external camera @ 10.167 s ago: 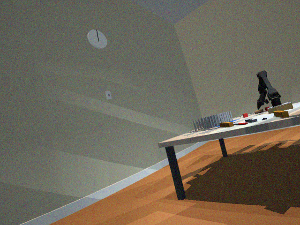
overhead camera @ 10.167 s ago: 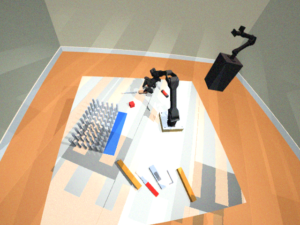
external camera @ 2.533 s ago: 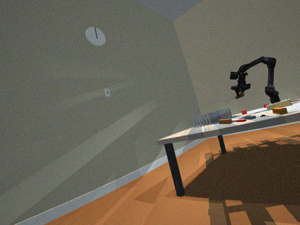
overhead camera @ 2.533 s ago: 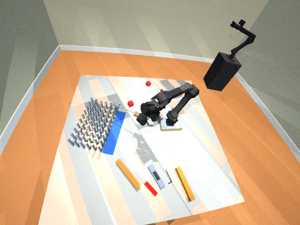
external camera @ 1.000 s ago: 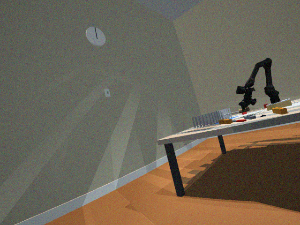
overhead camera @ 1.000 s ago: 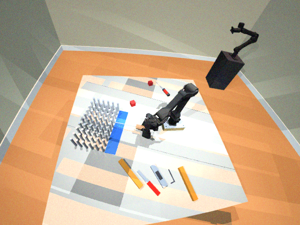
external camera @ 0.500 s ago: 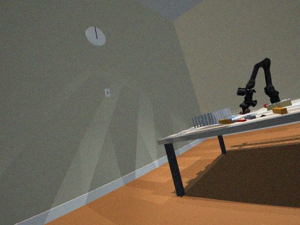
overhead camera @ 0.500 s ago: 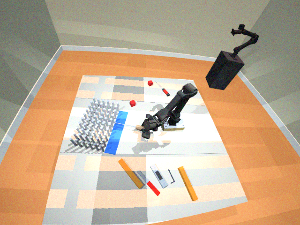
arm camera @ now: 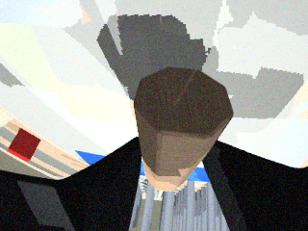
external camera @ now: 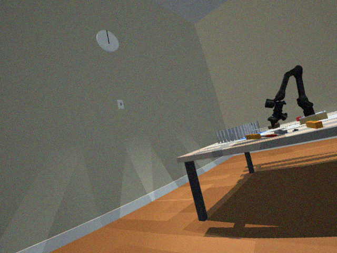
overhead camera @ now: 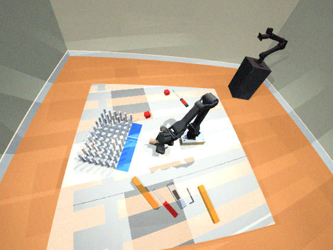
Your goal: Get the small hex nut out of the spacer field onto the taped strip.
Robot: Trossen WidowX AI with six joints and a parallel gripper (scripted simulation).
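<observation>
The blue taped strip is 18 cm ahead of my gripper tip, 3 cm below it and 2 cm to the left of it. Round my gripper tip: hex nut (34 cm ahead, 4 cm to the right, 3 cm below); then wooden-handled hook tool (10 cm ahead, 1 cm to the right); then grey block (34 cm to the left, 15 cm behind, 2 cm below).
</observation>
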